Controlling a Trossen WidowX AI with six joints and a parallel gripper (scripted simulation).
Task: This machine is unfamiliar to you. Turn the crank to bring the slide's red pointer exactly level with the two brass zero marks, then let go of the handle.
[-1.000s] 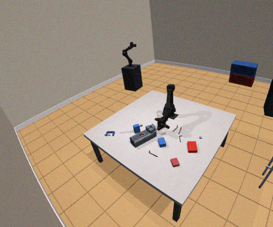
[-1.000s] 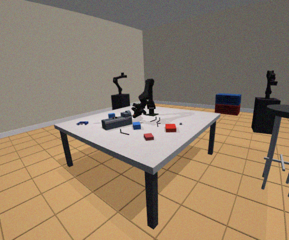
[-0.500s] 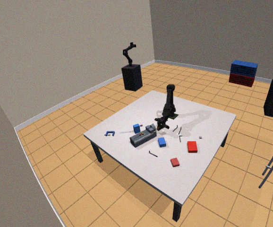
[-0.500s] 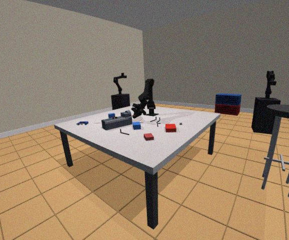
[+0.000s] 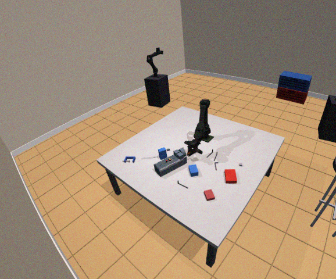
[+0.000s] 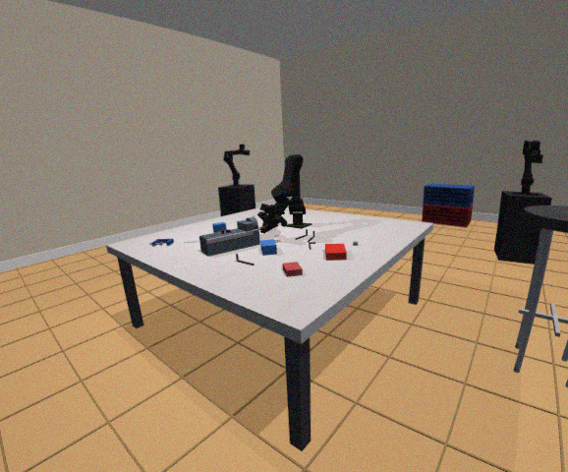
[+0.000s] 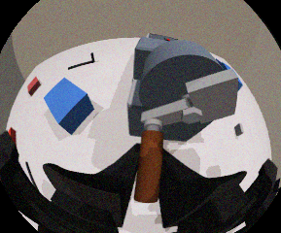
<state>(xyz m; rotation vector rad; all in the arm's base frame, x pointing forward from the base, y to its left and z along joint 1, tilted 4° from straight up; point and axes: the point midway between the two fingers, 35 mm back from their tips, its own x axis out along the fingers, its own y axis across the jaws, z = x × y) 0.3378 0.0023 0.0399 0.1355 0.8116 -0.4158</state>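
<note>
Right now my gripper tip is 2 cm past the brown crank handle, 1 cm to the right of it and 2 cm below it. Round my gripper tip: red pointer (16 cm ahead, 10 cm to the right, 4 cm above).
</note>
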